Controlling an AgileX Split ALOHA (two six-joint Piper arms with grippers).
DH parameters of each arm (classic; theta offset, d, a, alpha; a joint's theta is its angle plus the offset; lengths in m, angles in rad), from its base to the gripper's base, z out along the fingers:
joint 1: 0 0.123 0 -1.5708
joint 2: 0.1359 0 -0.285 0
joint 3: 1.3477 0 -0.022 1.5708
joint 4: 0 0.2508 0 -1.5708
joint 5: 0 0 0.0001 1.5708
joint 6: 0 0.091 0 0
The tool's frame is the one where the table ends.
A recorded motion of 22 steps. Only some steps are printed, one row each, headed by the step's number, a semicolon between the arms.
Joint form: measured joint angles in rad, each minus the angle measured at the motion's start. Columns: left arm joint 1, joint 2, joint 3, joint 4, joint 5, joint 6; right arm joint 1, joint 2, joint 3, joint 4, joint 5, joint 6.
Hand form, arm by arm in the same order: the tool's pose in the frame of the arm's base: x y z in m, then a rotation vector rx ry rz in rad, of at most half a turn. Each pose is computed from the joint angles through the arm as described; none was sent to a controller.
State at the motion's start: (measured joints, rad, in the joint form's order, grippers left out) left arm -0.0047 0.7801 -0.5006 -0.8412 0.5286 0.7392; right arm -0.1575 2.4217 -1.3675 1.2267 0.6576 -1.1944
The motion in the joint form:
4: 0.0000 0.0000 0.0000 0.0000 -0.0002 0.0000; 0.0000 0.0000 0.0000 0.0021 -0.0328 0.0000
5: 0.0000 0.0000 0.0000 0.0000 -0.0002 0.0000; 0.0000 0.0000 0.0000 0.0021 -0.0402 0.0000
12: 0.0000 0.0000 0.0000 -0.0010 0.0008 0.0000; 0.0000 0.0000 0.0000 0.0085 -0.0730 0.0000
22: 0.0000 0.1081 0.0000 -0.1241 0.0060 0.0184; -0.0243 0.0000 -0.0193 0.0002 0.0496 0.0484
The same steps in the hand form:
4: 0.1479 -0.0350 0.2776 0.2010 2.1083 -0.4301; 0.4280 -0.0171 0.0153 0.0120 2.6347 0.7391
5: 0.1479 -0.0350 0.2776 0.2010 2.1083 -0.4301; 0.4283 -0.0177 0.0151 0.0149 2.6347 0.7295
12: 0.1478 -0.0350 0.2776 0.2008 2.1086 -0.4317; 0.4298 -0.0202 0.0143 0.0356 2.6314 0.6900
22: 0.1647 -0.0390 0.2649 0.1010 2.1809 -0.5530; 0.4292 -0.0222 0.0215 0.0634 2.6219 0.8451

